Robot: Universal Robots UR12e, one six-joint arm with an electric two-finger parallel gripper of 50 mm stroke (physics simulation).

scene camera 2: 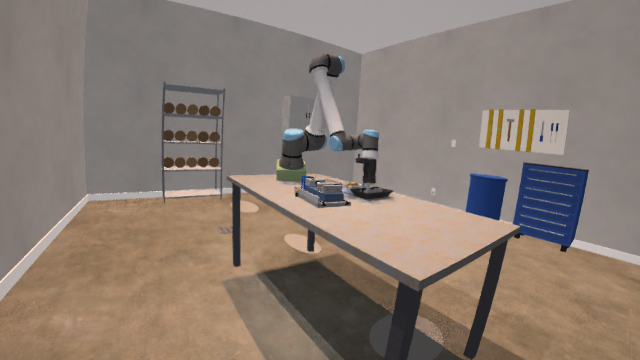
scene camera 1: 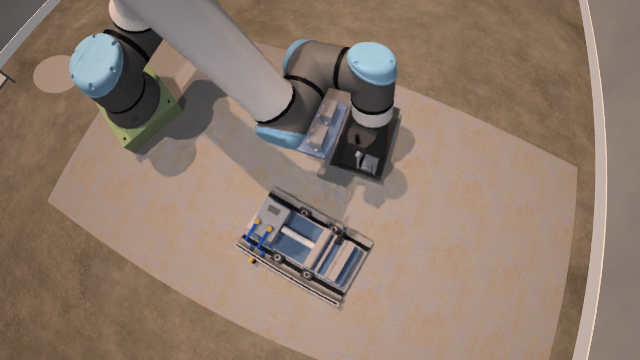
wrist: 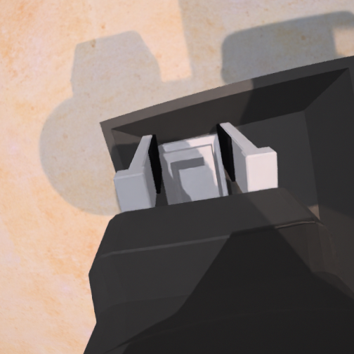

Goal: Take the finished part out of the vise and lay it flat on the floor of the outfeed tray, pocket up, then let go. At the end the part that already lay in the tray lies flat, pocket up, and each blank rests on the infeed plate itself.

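Pixels of known places: gripper, fingertip midpoint: (scene camera 1: pixel 367 168); arm's base, origin of the base link: (scene camera 2: pixel 291 164) (scene camera 1: pixel 133 100).
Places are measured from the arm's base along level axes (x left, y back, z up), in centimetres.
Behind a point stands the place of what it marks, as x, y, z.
The grey finished part (scene camera 1: pixel 370 164) @(-2.9, -75.1, -7.5) (wrist: pixel 192 170) is between the fingers with its pocket up, low inside the black outfeed tray (wrist: pixel 175 106), near one end wall. Contact with the tray floor cannot be made out. My gripper (scene camera 1: pixel 368 161) @(-4.0, -74.5, -8.1) (scene camera 2: pixel 369 187) @(-4.0, -74.5, -8.1) (wrist: pixel 188 146) points down and is shut on this part. The other part in the tray does not show; the wrist and gripper hide some of the tray. The vise (scene camera 1: pixel 300 245) @(-28.3, -62.4, -5.0) (scene camera 2: pixel 321 193) @(-35.3, -70.7, -5.5) shows no part between its jaws. Two grey blanks, one (scene camera 1: pixel 327 111) @(10.0, -60.4, -6.6) behind the other (scene camera 1: pixel 318 137) @(1.3, -59.9, -6.6), stand on the blue infeed plate (scene camera 1: pixel 334 131) @(6.0, -63.4, -10.2).
The infeed plate is close beside the tray, partly under the arm's forearm and wrist. An orange block (scene camera 2: pixel 352 184) @(10.9, -52.9, -7.2) shows behind the vise in scene camera 2. Blue handles with yellow knobs (scene camera 1: pixel 257 221) @(-25.8, -51.9, 0.0) stand at the vise's far end. The tray walls rise close around the fingers.
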